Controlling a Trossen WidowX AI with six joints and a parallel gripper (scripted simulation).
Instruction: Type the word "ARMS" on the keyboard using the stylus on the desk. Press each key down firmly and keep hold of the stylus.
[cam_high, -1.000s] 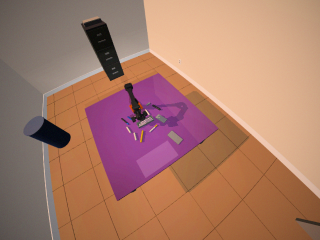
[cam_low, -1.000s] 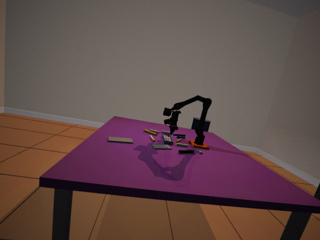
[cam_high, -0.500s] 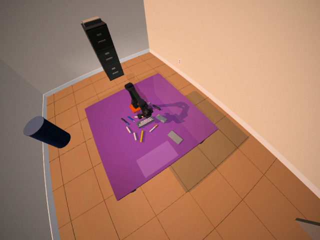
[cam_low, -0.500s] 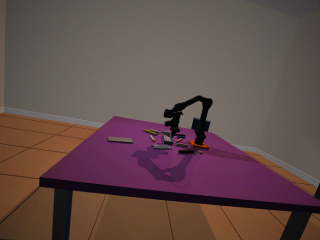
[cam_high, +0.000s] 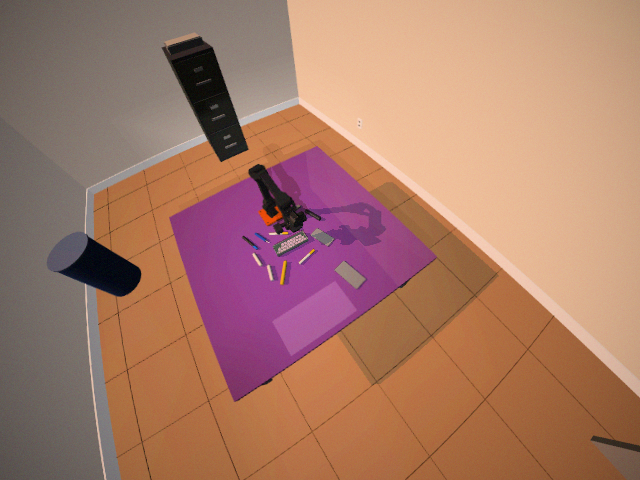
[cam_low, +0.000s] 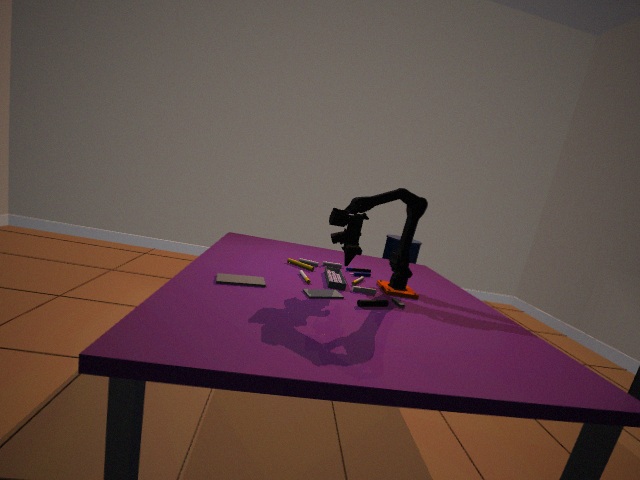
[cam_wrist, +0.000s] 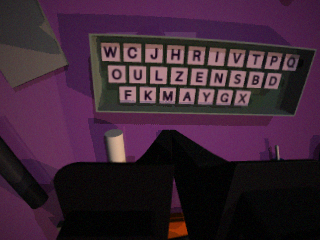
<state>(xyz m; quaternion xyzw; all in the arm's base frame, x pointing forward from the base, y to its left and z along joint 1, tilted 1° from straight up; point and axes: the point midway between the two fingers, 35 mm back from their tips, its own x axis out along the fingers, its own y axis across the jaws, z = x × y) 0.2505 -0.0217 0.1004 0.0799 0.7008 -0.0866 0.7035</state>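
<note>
The blue stylus is 140 mm to the right of my gripper tip, 130 mm behind it and 70 mm below it. Round my gripper tip: black stick (200 mm to the left, 70 mm below, 40 mm behind); then blue-capped pen (220 mm to the right, 150 mm behind, 70 mm below).
</note>
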